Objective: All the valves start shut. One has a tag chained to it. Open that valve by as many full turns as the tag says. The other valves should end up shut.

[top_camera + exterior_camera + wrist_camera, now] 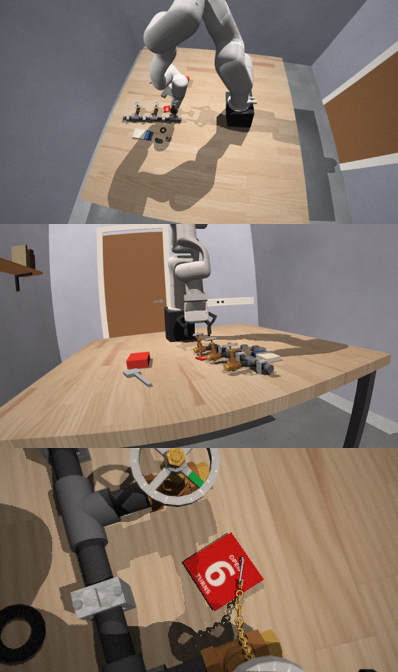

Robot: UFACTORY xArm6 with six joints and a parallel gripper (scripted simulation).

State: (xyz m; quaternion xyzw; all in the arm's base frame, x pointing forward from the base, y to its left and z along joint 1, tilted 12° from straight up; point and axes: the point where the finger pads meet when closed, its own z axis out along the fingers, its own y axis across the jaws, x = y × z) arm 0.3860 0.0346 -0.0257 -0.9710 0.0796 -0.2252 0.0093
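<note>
Right now the red tag is 80 mm below my hand, 80 mm ahead of it and 10 mm to the right of it. Also, from my hand: grey hammer-like tool: 250 mm to the right, 210 mm ahead, 80 mm below; grey box: 210 mm to the left, 190 mm ahead, 70 mm below; red box: 250 mm to the right, 70 mm below, 50 mm ahead.
</note>
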